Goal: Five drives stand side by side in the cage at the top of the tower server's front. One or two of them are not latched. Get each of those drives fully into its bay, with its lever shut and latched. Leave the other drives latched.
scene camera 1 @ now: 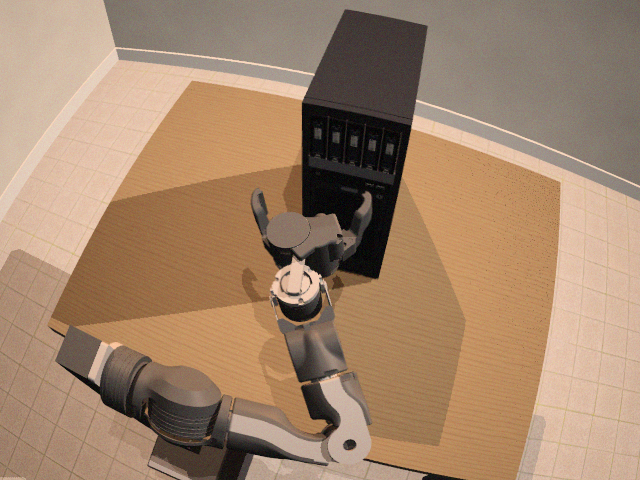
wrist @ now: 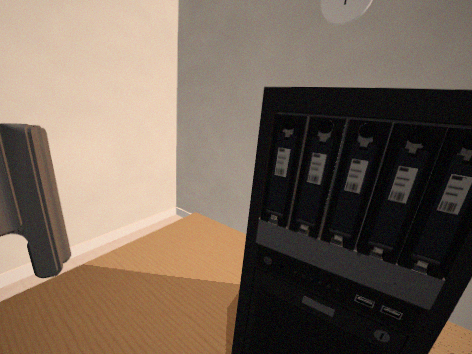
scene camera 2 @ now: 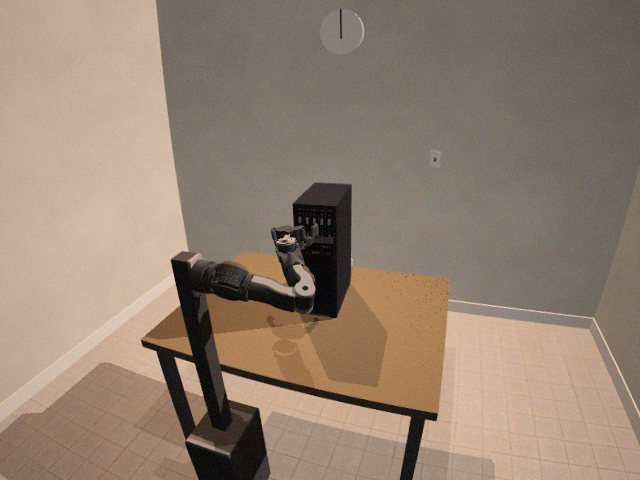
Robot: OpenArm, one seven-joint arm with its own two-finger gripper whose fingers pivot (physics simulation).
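Observation:
The tower server (scene camera 1: pixel 348 111) (scene camera 2: pixel 343 248) (wrist: pixel 430 102) stands upright with its drives side by side in the top cage. The leftmost drive (scene camera 1: pixel 317 134) (wrist: pixel 282 162), second from left (scene camera 1: pixel 336 137) (wrist: pixel 315 168), middle (scene camera 1: pixel 353 141) (wrist: pixel 354 176), second from right (scene camera 1: pixel 372 144) (wrist: pixel 403 184) and rightmost drive (scene camera 1: pixel 389 148) (wrist: pixel 453 194) look about equally deep, and no lever visibly swings out. Dark shading hides whether every latch is caught. My gripper (scene camera 1: pixel 312 195) (scene camera 2: pixel 294 228) is open and empty, back from the server's front; one finger shows at the wrist view's left.
The server stands on the wooden table (scene camera 1: pixel 206 129) (scene camera 2: pixel 413 320) (wrist: pixel 215 230). Below the cage is a grey strip (wrist: pixel 350 262), then a panel with ports (wrist: pixel 364 300) and a round lock (wrist: pixel 381 335). The wall stands behind the table.

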